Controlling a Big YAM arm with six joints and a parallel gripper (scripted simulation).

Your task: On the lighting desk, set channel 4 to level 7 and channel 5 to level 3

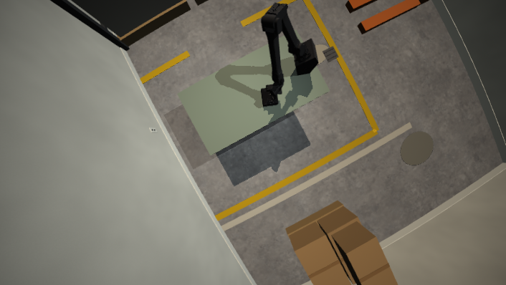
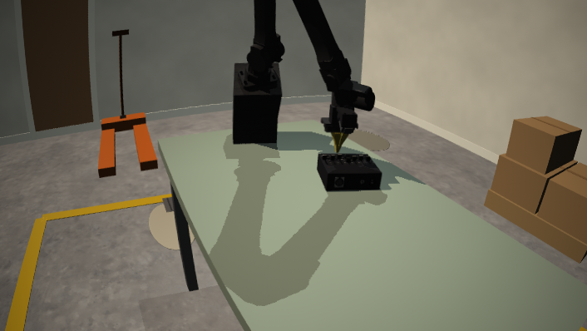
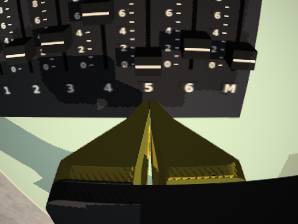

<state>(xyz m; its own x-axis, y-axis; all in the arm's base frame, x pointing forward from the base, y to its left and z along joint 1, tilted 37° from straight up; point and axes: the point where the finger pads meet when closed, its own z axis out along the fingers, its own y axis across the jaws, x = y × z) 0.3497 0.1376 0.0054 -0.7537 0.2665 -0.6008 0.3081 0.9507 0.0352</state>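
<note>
Now: hand 30 mm short of the channel 5 fader cap, 10 mm to the left of it and 10 mm above it. Round my hand: channel 4 fader cap: 60 mm ahead, 10 mm below; master fader cap: 50 mm to the right, 10 mm below, 10 mm ahead; channel 6 fader cap: 30 mm to the right, 30 mm ahead, 10 mm below.
</note>
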